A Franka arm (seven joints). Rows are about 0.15 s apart.
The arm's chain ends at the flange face. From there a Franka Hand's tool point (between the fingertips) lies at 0.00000 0.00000 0.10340 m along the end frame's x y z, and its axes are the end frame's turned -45 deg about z.
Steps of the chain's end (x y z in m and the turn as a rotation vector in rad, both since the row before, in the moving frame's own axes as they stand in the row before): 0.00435 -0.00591 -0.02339 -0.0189 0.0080 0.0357; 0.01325 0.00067 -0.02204 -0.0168 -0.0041 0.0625; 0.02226 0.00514 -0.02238 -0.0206 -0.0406 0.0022; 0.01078 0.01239 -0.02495 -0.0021 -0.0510 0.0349; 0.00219 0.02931 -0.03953 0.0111 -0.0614 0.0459; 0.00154 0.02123 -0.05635 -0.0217 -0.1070 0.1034; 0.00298 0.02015 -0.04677 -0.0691 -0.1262 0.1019
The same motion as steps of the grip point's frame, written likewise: 0.00642 0.00085 -0.02341 -0.0190 -0.0077 0.0357; 0.00734 0.01072 -0.02206 -0.0090 -0.0148 0.0625; 0.00763 0.01791 -0.02249 0.0141 -0.0433 0.0022; -0.00496 0.01274 -0.02508 0.0346 -0.0375 0.0349; -0.02273 0.01689 -0.03973 0.0513 -0.0356 0.0459; -0.02298 0.00940 -0.05697 0.0603 -0.0910 0.1034; -0.02613 0.01148 -0.04784 0.0404 -0.1381 0.1019
